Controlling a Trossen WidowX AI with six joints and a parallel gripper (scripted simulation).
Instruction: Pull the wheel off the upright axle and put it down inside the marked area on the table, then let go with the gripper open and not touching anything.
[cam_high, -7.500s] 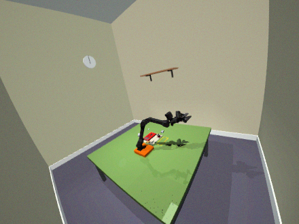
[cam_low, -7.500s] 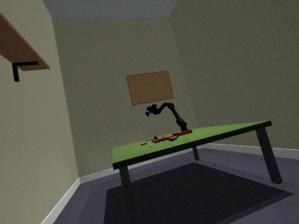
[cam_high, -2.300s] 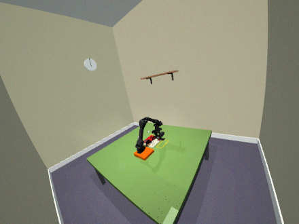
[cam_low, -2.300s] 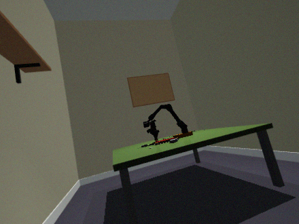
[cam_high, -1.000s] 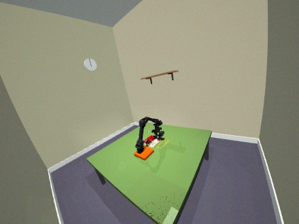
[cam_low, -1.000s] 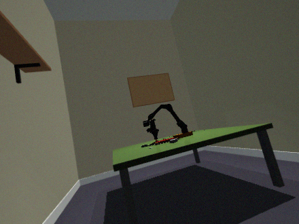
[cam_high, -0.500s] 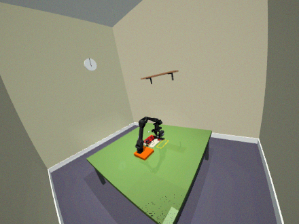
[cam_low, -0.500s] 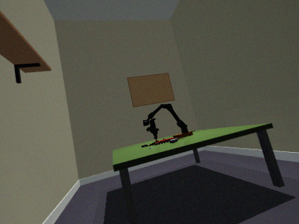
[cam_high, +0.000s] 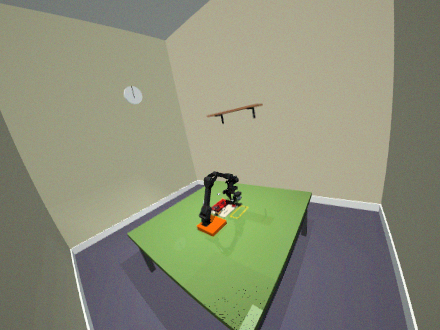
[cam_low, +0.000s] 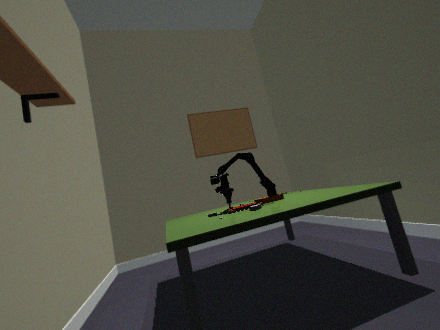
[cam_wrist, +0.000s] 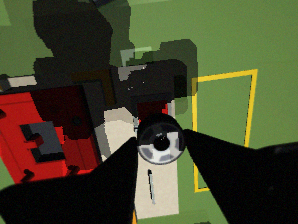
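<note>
Right now the grey task board is 50 mm behind my gripper tip, 100 mm to the left of it and 60 mm below it.
</note>
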